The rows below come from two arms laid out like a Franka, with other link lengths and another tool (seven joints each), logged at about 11 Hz.
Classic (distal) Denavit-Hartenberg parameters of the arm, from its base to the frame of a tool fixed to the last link. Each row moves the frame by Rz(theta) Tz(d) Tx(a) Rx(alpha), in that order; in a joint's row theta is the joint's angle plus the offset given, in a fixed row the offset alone. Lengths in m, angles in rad.
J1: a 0, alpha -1.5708, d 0.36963, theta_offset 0
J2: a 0, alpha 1.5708, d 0, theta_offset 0
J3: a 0.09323, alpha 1.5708, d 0.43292, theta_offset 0
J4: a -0.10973, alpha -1.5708, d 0, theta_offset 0
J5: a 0, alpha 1.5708, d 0.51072, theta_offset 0
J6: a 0.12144, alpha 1.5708, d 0, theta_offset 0
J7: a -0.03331, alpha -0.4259, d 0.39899, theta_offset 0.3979
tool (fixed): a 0, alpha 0, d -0.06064, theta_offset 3.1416
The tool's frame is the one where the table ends.
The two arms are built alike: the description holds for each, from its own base.
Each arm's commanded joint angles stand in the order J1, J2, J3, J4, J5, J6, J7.
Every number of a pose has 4 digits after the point. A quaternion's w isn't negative.
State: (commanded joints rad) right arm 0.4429 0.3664 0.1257 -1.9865 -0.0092 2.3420 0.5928; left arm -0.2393 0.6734 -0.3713 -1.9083 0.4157 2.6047 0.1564
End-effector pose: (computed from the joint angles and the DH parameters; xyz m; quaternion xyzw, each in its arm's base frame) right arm 0.6525 0.4702 0.1171 -0.2021 -0.9577 0.1960 0.0604; left arm 0.7244 -0.4539 -0.0303 -0.6505 -0.7367 0.1604 0.0919
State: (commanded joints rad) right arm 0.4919 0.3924 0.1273 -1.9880 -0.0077 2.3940 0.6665; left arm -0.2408 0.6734 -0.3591 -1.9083 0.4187 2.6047 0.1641
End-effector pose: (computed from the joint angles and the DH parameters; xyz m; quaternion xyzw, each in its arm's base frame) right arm 0.6384 0.5108 0.1023 -0.2156 -0.9569 0.1858 0.0574; left arm 0.7293 -0.4452 -0.0322 -0.6511 -0.7369 0.1558 0.0937
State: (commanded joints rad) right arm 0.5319 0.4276 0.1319 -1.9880 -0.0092 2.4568 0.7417; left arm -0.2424 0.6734 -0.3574 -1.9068 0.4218 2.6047 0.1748
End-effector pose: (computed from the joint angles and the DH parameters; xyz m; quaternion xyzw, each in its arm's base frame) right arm 0.6265 0.5480 0.0828 -0.2320 -0.9556 0.1733 0.0553; left arm 0.7309 -0.4455 -0.0316 -0.6561 -0.7329 0.1532 0.0942
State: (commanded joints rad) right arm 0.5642 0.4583 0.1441 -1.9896 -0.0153 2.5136 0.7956; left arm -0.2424 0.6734 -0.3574 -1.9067 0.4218 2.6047 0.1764
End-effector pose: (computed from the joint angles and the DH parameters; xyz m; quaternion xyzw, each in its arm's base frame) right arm 0.6100 0.5828 0.0659 -0.2366 -0.9566 0.1615 0.0525; left arm 0.7310 -0.4455 -0.0315 -0.6567 -0.7324 0.1530 0.0943
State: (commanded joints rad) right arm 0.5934 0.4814 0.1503 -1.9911 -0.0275 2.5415 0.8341; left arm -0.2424 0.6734 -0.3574 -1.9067 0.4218 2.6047 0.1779
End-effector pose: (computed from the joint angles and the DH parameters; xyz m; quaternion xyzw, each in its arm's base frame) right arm 0.5910 0.6055 0.0506 -0.2345 -0.9574 0.1603 0.0520; left arm 0.7310 -0.4456 -0.0315 -0.6572 -0.7320 0.1529 0.0944
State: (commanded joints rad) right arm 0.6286 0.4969 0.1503 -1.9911 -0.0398 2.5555 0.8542; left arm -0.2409 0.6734 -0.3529 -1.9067 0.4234 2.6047 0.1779
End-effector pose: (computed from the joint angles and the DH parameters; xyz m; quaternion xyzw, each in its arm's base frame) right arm 0.5698 0.6256 0.0396 -0.2231 -0.9599 0.1627 0.0490; left arm 0.7337 -0.4408 -0.0322 -0.6558 -0.7335 0.1514 0.0948
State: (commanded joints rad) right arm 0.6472 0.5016 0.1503 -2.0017 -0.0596 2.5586 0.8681; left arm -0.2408 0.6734 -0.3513 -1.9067 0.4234 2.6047 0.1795
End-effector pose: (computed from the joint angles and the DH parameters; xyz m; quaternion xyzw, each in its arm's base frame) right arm 0.5534 0.6299 0.0299 -0.2133 -0.9609 0.1707 0.0461; left arm 0.7344 -0.4394 -0.0324 -0.6559 -0.7335 0.1509 0.0950
